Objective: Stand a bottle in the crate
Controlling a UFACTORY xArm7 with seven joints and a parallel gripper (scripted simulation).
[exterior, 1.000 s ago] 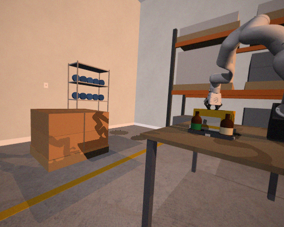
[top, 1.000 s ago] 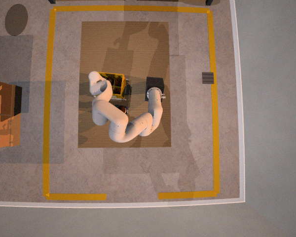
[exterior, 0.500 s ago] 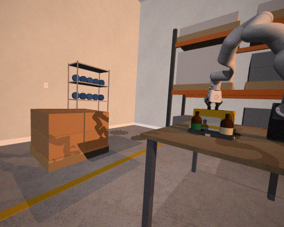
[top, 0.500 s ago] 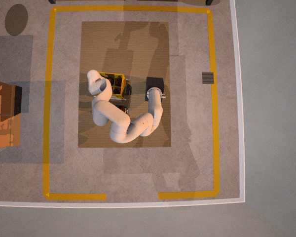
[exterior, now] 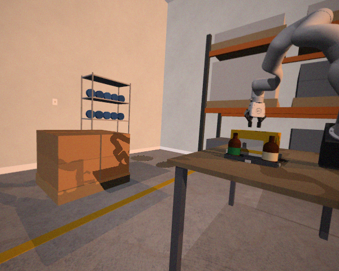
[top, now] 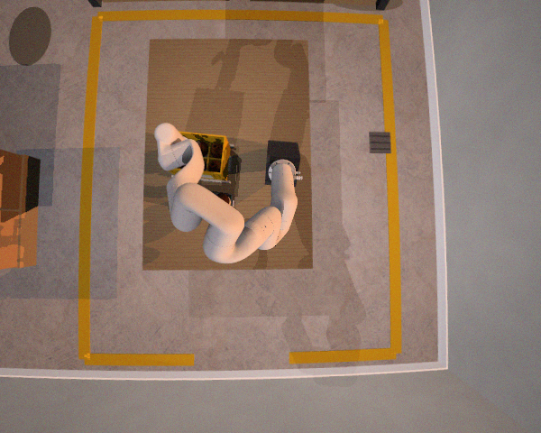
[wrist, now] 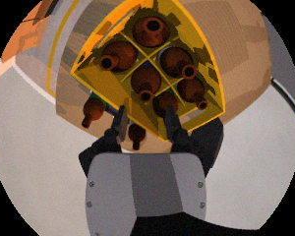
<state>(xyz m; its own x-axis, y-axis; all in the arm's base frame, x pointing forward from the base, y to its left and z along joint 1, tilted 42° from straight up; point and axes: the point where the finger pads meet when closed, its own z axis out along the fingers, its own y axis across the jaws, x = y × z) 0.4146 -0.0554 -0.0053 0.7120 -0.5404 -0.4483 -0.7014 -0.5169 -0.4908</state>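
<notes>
The yellow crate is 130 mm below my hand and 40 mm to the right of it. From my hand the other things lie so: dark tray: 200 mm below, 180 mm to the left, 30 mm behind.
</notes>
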